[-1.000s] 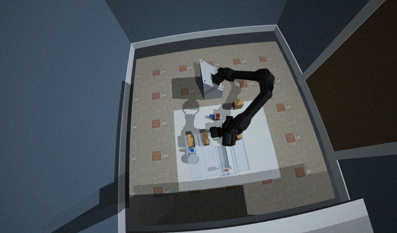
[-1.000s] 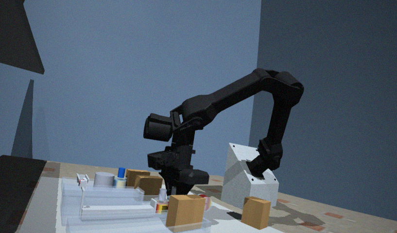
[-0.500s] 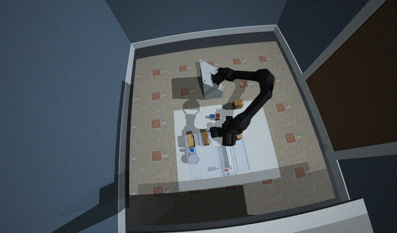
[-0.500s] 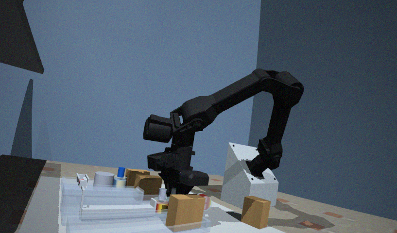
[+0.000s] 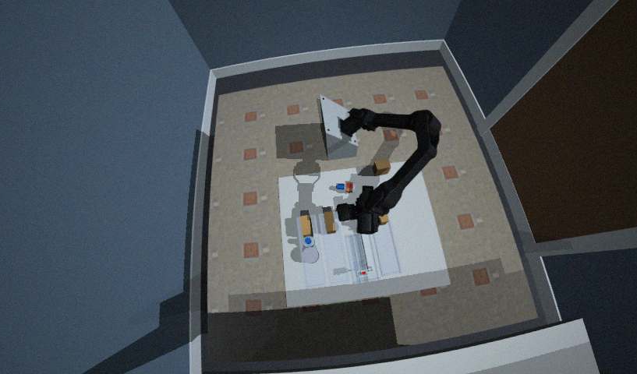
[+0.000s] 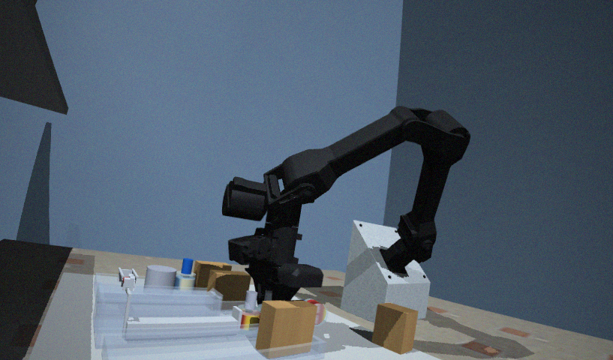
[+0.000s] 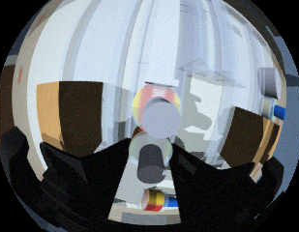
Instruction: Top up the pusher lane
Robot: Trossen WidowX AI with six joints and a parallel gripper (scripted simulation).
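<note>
The lane lies 14 cm ahead of my gripper tip, 1 cm to the right of it and 1 cm below it. Round my gripper tip: grey cylinder 15 cm ahead, 20 cm to the right.
</note>
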